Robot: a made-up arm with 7 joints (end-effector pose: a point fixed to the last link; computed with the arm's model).
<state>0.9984 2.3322 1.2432 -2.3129 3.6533 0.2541 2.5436</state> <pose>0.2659 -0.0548 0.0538 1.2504 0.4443 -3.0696</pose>
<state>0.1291 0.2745 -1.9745 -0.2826 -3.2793 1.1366 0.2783</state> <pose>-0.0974 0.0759 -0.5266 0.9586 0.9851 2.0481</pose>
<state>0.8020 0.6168 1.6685 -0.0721 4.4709 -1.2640 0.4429</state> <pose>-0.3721 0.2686 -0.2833 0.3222 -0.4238 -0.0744</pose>
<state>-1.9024 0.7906 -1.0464 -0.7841 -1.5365 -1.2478 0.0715</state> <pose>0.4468 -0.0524 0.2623 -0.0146 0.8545 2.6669</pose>
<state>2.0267 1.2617 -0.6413 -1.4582 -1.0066 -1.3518 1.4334</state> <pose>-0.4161 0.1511 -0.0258 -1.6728 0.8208 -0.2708</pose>
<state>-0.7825 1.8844 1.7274 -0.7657 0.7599 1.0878 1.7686</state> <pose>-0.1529 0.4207 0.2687 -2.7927 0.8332 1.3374</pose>
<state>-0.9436 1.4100 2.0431 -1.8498 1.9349 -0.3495 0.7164</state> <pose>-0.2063 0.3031 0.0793 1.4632 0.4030 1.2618</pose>
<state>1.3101 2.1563 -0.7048 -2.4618 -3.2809 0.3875 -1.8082</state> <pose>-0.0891 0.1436 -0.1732 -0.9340 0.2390 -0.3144</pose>
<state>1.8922 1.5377 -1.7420 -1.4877 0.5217 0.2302 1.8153</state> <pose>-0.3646 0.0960 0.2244 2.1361 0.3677 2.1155</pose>
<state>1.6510 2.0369 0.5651 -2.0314 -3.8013 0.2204 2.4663</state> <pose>0.1581 0.2123 -0.2110 0.3144 0.2171 3.0709</pose>
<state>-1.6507 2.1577 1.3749 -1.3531 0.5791 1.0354 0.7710</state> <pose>-0.3751 0.2369 0.1176 -2.8209 0.7203 2.7722</pose>
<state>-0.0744 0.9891 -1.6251 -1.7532 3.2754 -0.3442 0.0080</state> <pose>0.0104 0.0138 -0.3930 0.0776 0.4139 1.6510</pose>
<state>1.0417 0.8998 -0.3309 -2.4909 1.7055 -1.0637 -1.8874</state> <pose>0.0514 0.0334 -0.2269 1.4507 -0.8339 -0.9765</pose>
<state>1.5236 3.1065 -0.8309 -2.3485 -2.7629 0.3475 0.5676</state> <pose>-0.0027 0.2509 -0.0958 1.0282 -0.5255 1.8062</pose>
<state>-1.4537 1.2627 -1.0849 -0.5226 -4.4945 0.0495 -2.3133</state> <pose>0.4201 0.3055 0.1300 1.8161 0.4645 -1.1043</pose>
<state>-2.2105 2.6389 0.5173 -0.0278 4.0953 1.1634 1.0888</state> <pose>-0.2848 0.4528 -0.0602 0.4383 -0.9018 2.7662</pose>
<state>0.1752 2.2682 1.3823 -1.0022 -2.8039 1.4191 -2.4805</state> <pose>0.1137 0.1757 0.4561 1.6847 0.5620 3.0703</pose>
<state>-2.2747 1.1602 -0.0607 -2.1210 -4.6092 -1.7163 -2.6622</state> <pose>-0.1160 -0.0262 0.2965 -1.4665 0.2144 -2.6464</pose>
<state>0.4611 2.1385 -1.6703 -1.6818 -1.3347 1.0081 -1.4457</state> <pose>-0.1437 0.3673 -0.0976 -0.6093 -0.4997 1.8849</pose>
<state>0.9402 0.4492 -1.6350 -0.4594 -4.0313 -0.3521 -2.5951</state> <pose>-0.4350 0.0373 -0.3137 -0.6896 0.0239 -1.7446</pose>
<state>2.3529 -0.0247 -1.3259 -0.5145 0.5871 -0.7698 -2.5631</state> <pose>-0.3301 -0.3924 0.1551 -0.6297 -0.6676 -1.3154</pose>
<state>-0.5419 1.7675 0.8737 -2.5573 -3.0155 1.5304 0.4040</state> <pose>0.0364 -0.0283 0.2142 -0.4426 -0.2443 -1.1381</pose>
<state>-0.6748 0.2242 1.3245 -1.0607 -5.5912 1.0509 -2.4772</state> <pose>0.3301 0.2964 -0.2211 1.2064 -0.4964 -1.4207</pose>
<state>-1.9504 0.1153 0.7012 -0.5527 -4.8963 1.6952 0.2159</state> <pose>0.4413 -0.1253 0.2738 -1.6111 -0.5891 -0.3582</pose>
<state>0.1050 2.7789 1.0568 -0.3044 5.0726 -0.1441 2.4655</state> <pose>0.0871 0.1257 0.5187 2.9303 -0.3485 -2.2650</pose>
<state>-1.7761 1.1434 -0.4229 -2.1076 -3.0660 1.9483 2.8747</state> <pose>0.1167 -0.0981 0.2841 0.5021 0.3384 0.7954</pose>
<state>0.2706 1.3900 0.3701 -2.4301 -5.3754 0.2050 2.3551</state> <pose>0.2341 0.0842 0.0195 -1.6026 0.1577 0.9773</pose>
